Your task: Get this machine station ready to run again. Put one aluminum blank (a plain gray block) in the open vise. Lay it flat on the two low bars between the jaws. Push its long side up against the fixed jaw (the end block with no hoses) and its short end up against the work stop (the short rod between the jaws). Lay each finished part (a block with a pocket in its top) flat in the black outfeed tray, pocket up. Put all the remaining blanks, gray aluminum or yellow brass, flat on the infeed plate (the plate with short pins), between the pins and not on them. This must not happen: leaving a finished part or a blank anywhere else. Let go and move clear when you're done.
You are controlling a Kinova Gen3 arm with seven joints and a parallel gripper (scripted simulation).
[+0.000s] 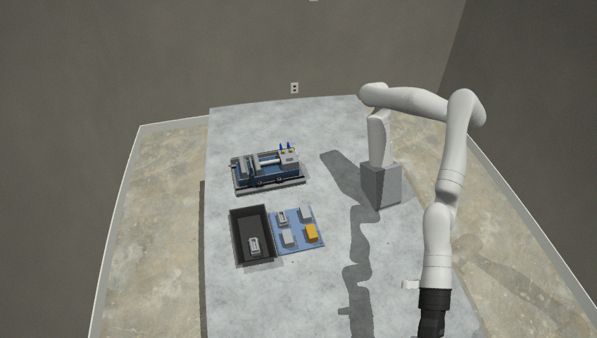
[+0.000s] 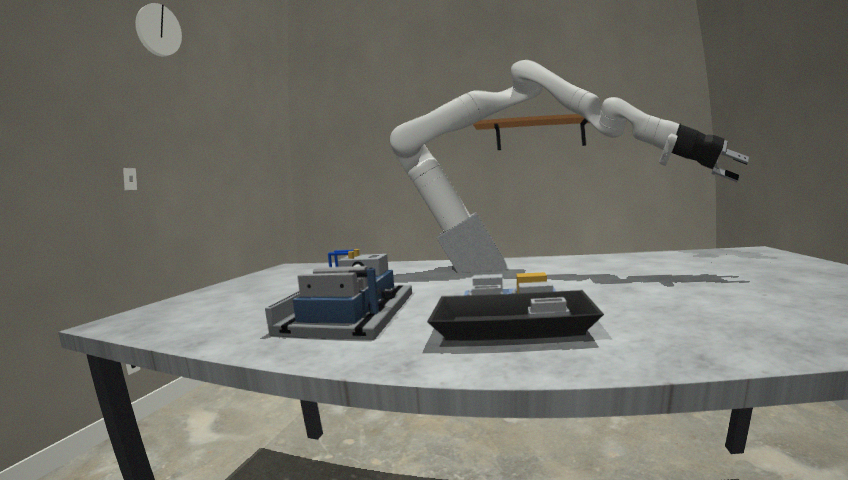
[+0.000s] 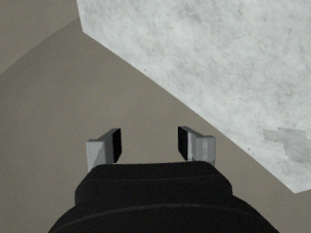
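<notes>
Right now the yellow brass blank is 52 cm to the right of my hand, 23 cm below it and 14 cm ahead of it. From my hand the other things lie so: vise (86 cm to the right, 26 cm ahead, 21 cm below).
</notes>
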